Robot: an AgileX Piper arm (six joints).
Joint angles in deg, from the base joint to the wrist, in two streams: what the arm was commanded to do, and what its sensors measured. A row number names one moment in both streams.
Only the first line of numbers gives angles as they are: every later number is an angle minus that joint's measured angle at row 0.
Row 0, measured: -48.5 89.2 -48.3 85.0 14.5 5.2
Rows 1 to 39, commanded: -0.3 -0.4 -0.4 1.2 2.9 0.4; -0.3 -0.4 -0.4 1.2 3.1 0.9; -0.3 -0.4 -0.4 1.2 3.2 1.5; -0.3 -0.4 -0.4 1.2 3.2 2.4; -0.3 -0.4 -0.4 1.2 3.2 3.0; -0.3 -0.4 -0.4 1.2 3.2 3.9; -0.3 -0.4 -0.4 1.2 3.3 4.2; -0.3 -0.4 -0.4 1.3 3.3 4.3; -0.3 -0.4 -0.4 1.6 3.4 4.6; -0.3 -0.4 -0.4 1.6 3.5 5.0; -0.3 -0.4 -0.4 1.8 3.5 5.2; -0.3 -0.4 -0.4 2.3 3.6 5.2; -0.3 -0.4 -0.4 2.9 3.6 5.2; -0.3 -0.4 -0.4 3.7 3.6 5.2; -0.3 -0.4 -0.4 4.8 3.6 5.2; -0.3 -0.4 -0.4 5.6 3.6 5.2; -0.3 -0.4 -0.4 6.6 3.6 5.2; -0.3 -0.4 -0.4 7.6 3.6 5.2; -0.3 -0.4 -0.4 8.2 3.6 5.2; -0.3 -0.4 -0.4 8.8 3.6 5.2; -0.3 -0.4 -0.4 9.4 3.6 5.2; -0.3 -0.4 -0.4 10.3 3.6 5.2; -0.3 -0.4 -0.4 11.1 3.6 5.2; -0.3 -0.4 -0.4 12.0 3.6 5.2; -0.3 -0.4 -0.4 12.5 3.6 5.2; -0.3 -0.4 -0.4 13.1 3.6 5.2; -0.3 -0.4 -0.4 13.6 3.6 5.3; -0.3 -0.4 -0.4 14.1 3.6 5.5; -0.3 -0.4 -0.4 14.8 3.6 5.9; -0.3 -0.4 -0.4 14.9 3.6 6.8; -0.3 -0.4 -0.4 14.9 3.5 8.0; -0.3 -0.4 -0.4 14.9 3.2 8.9; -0.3 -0.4 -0.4 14.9 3.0 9.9; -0.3 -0.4 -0.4 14.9 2.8 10.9; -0.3 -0.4 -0.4 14.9 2.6 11.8; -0.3 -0.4 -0.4 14.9 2.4 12.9; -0.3 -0.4 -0.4 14.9 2.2 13.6; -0.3 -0.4 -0.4 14.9 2.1 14.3; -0.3 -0.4 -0.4 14.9 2.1 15.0
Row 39, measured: 0.0 0.0 -0.1 13.7 2.1 12.0
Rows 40 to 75, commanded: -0.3 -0.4 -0.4 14.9 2.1 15.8; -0.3 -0.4 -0.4 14.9 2.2 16.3; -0.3 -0.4 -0.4 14.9 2.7 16.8; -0.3 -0.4 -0.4 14.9 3.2 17.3; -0.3 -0.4 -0.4 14.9 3.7 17.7; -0.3 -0.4 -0.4 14.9 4.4 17.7; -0.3 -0.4 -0.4 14.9 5.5 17.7; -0.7 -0.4 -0.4 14.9 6.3 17.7; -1.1 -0.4 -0.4 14.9 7.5 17.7; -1.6 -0.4 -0.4 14.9 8.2 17.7; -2.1 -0.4 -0.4 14.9 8.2 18.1; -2.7 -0.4 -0.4 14.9 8.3 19.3; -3.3 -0.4 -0.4 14.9 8.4 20.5; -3.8 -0.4 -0.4 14.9 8.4 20.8; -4.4 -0.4 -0.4 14.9 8.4 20.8; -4.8 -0.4 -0.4 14.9 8.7 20.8; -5.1 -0.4 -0.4 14.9 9.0 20.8; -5.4 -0.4 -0.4 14.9 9.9 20.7; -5.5 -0.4 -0.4 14.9 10.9 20.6; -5.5 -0.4 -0.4 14.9 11.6 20.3; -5.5 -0.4 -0.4 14.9 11.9 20.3; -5.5 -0.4 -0.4 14.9 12.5 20.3; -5.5 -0.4 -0.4 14.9 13.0 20.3; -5.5 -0.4 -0.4 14.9 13.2 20.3; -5.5 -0.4 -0.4 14.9 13.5 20.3; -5.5 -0.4 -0.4 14.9 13.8 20.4; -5.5 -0.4 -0.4 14.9 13.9 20.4; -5.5 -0.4 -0.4 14.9 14.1 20.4; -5.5 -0.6 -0.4 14.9 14.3 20.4; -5.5 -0.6 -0.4 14.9 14.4 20.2; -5.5 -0.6 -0.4 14.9 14.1 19.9; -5.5 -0.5 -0.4 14.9 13.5 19.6; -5.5 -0.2 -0.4 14.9 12.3 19.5; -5.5 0.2 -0.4 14.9 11.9 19.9; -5.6 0.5 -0.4 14.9 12.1 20.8; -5.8 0.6 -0.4 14.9 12.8 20.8
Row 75, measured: -5.1 0.0 -0.1 13.9 12.2 20.3
